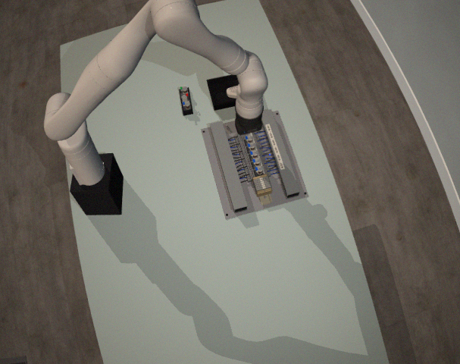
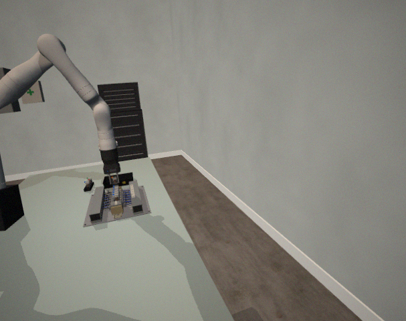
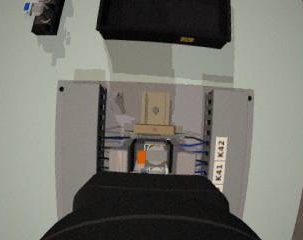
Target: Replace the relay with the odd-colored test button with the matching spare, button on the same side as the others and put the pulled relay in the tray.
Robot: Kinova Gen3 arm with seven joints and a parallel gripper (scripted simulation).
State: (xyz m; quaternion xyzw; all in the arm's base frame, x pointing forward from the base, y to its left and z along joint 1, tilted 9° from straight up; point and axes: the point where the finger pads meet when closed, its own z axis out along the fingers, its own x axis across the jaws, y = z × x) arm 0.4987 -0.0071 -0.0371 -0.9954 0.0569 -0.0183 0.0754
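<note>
My gripper is now 180 mm to the right of the black tray, 70 mm above it and 30 mm short of it. The rest, counted from my hand: spare holder: 210 mm to the left, 130 mm behind, 80 mm below.
</note>
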